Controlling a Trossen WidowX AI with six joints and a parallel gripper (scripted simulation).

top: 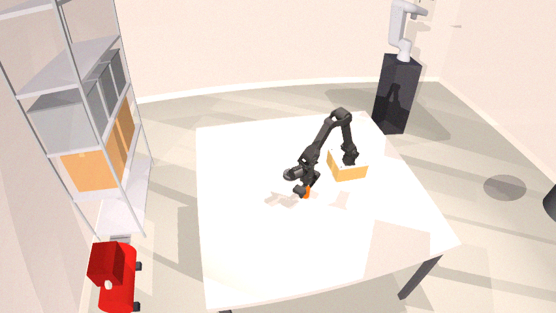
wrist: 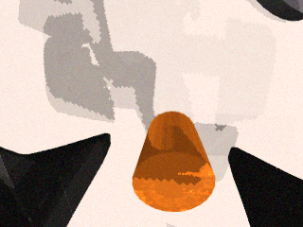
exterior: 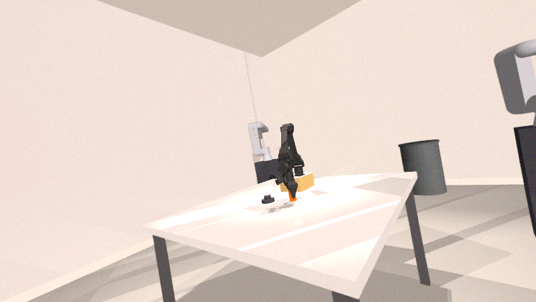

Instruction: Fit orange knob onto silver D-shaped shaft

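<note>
The orange knob lies 20 mm above my gripper tip. From my gripper tip the other things lie so: dark round pedestal: 50 mm ahead, 160 mm to the right, 10 mm above.
</note>
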